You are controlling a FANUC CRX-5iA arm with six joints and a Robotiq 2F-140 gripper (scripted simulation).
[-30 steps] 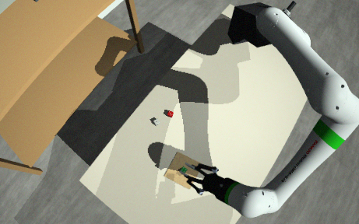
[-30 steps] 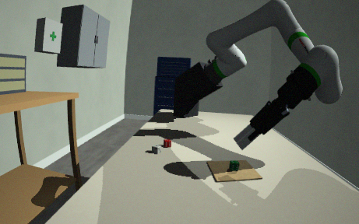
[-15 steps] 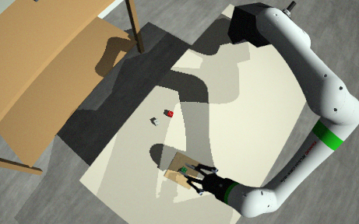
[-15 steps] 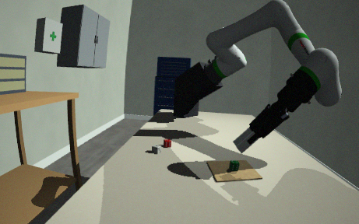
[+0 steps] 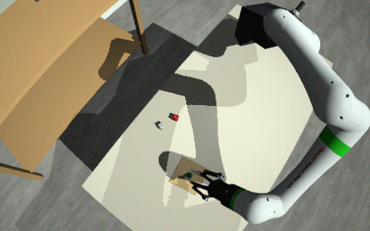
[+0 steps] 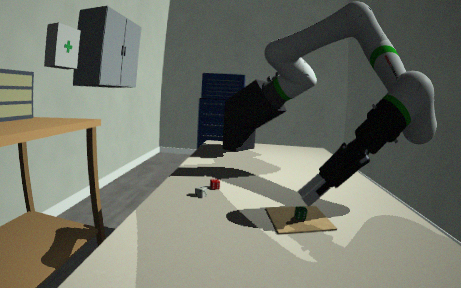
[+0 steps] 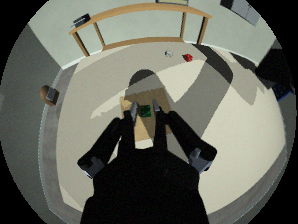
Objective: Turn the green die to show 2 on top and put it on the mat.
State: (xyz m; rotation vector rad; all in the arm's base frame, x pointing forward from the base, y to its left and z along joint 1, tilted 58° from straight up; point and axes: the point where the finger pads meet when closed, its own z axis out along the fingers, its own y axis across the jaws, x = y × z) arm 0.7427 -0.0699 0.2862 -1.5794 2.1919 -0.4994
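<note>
The green die lies 60 mm below my hand and 20 mm to the right of it. The rest, counted from my hand: red die 270 mm to the right, 150 mm behind, 60 mm below; then mat 70 mm below, 20 mm to the right; then grey die 290 mm to the right, 70 mm behind, 60 mm below.
</note>
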